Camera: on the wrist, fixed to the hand. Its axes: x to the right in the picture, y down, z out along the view.
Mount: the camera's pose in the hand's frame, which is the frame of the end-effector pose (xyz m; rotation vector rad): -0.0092 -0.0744 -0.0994 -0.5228 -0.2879 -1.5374
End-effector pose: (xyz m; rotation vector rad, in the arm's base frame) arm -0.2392 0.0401 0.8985 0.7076 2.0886 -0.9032
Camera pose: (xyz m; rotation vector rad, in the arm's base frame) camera -0.3274 0.0710 0.9808 -1.4176 2.1941 -0.9565
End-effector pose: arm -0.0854 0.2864 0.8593 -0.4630 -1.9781 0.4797
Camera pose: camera -0.0006 0.2318 0.9322 0.8872 -2.0892 -0.9833
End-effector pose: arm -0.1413 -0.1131 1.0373 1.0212 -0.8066 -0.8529
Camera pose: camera -0.0744 -0.0884 0.9352 0.9290 0.1784 -2.3920
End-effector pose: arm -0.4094 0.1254 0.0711 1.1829 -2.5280 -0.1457
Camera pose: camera -0.3152 0.0895 0.1441 2.5539 -0.9949 -1.2488
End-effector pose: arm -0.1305 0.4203 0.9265 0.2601 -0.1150 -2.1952
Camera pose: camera -0.1609 0.4731 0.8179 0.3069 -0.5068 2.4948
